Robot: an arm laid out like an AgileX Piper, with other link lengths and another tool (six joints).
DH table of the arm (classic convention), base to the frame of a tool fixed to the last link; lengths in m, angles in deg. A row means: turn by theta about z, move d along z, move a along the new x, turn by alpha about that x. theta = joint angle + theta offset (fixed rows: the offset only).
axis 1: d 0.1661; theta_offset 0; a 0; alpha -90
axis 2: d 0; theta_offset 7.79; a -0.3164; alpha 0
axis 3: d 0; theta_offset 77.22; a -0.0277; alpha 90
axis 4: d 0.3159; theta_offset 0; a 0; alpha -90
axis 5: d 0; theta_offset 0; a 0; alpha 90
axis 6: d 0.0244; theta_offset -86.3; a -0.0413; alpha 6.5
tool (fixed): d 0.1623; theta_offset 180; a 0; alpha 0
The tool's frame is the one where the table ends.
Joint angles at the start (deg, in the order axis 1, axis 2, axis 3, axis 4, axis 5, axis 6): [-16.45 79.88 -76.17 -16.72 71.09 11.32]
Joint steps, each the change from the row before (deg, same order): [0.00 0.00 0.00 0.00 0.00 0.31]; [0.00 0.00 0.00 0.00 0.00 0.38]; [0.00 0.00 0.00 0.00 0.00 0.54]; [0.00 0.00 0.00 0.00 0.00 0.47]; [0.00 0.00 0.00 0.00 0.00 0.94]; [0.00 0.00 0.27 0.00 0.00 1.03]
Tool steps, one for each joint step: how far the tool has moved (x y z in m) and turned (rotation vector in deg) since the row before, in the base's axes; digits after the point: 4 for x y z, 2 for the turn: [0.0001 -0.0002 0.0001 0.08 -0.11 -0.28]; [0.0002 -0.0002 0.0001 0.10 -0.14 -0.34]; [0.0002 -0.0003 0.0002 0.14 -0.19 -0.49]; [0.0002 -0.0003 0.0002 0.12 -0.17 -0.42]; [0.0004 -0.0005 0.0003 0.24 -0.34 -0.84]; [-0.0002 -0.0004 -0.0016 0.34 -0.11 -0.93]
